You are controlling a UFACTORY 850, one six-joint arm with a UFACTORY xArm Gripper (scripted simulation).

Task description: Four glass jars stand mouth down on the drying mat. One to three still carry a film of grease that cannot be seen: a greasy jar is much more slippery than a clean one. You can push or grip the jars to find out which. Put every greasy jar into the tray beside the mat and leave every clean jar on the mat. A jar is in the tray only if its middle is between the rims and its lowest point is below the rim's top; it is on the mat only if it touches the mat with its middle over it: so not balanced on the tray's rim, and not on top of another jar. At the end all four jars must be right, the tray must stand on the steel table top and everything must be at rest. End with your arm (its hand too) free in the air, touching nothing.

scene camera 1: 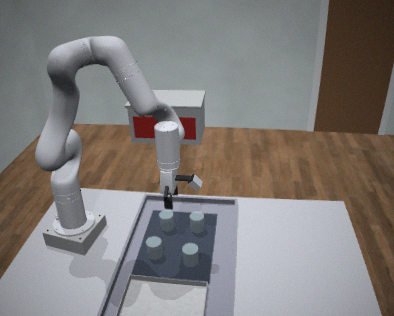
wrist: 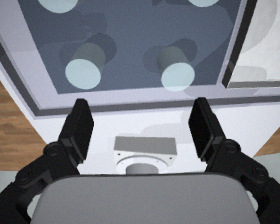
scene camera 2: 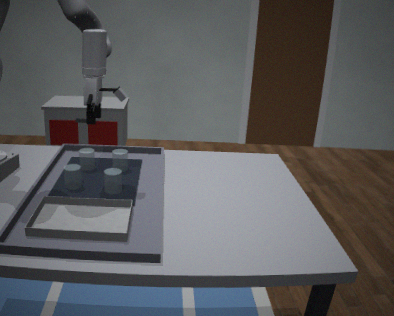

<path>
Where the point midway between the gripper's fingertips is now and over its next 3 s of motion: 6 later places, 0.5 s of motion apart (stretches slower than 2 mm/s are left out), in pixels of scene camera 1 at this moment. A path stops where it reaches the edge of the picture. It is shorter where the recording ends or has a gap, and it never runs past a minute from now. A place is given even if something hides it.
The gripper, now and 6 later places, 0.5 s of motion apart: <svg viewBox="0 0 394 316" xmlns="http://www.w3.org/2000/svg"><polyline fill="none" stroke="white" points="171,201 174,203 174,215 173,233 174,243 174,250 175,250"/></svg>
</path>
